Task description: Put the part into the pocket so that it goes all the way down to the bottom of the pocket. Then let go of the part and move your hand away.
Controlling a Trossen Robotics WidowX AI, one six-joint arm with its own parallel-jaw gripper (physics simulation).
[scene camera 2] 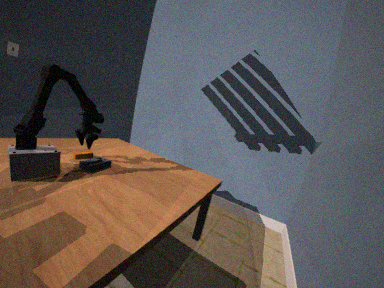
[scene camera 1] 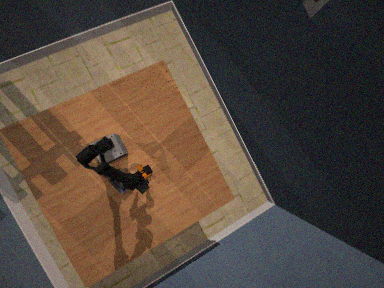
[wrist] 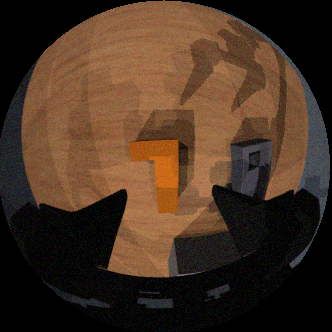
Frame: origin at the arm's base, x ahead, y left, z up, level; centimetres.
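Seen in the pictures: gripper, fingertip midpoint: [scene camera 2: 85,147] [scene camera 1: 141,173] [wrist: 170,191]; arm's base, origin of the base link: [scene camera 2: 25,147] [scene camera 1: 107,144].
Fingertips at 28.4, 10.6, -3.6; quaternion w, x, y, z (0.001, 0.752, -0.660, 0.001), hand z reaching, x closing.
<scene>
Pixels of each thing's top centre, then the offset from my fingertips to it, as dx, dy, dz. Level surfaces: height alone.
- orange L-shaped part, middle of its top: [wrist: 155,182] [scene camera 2: 82,152] [scene camera 1: 143,170] -1.0, +1.5, -3.9
- dark grey-blue block with the pocket, middle of its top: [wrist: 257,180] [scene camera 2: 96,160] [scene camera 1: 120,183] +0.5, -17.1, -3.3
- wooden table, its level: dz -6.9
The orange L-shaped part [scene camera 1: 140,167] [scene camera 2: 83,155] [wrist: 167,172] lies flat on the table, apart from the pocket block. The dark grey-blue block with the pocket [scene camera 1: 121,189] [scene camera 2: 95,164] [wrist: 239,167] sits on the table to the right of the part in the wrist view, where a finger hides its near end. In scene camera 1 the arm covers much of it. My gripper [scene camera 1: 145,179] [scene camera 2: 86,145] [wrist: 170,191] is open and empty, pointing down above the part. The part shows between and beyond its fingertips in the wrist view. The pocket's inner shape is mostly hidden.
The grey arm base [scene camera 1: 119,145] [scene camera 2: 35,166] [wrist: 205,254] stands on the wooden table [scene camera 1: 170,145] [scene camera 2: 145,200] [wrist: 100,100], close to the part and the block. The table's right edge and a leg show in scene camera 2. Arm shadows fall across the table.
</scene>
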